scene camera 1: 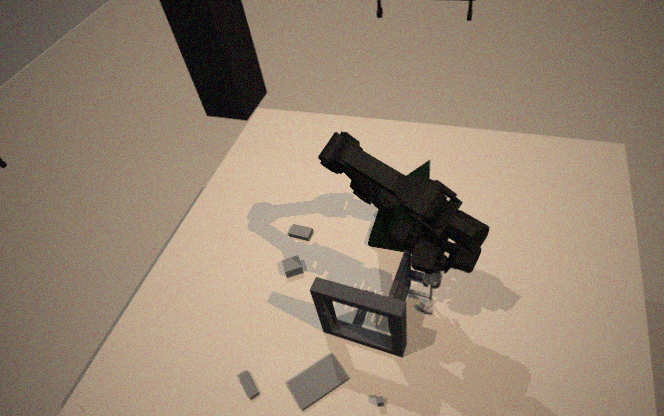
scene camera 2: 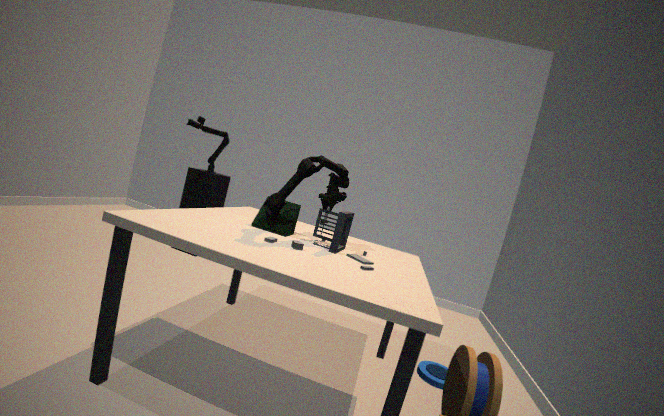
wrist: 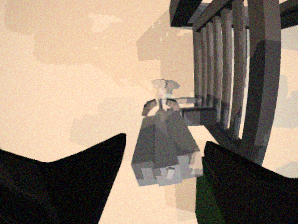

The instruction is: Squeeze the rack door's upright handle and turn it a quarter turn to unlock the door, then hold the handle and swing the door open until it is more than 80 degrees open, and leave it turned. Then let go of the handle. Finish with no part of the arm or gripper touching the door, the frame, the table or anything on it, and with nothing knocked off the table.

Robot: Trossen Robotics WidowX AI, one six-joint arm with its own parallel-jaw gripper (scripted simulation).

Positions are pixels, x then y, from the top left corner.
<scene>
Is my gripper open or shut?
Open.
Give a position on a rack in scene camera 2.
344,221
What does my gripper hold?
Nothing.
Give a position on a rack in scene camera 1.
At 323,292
</scene>
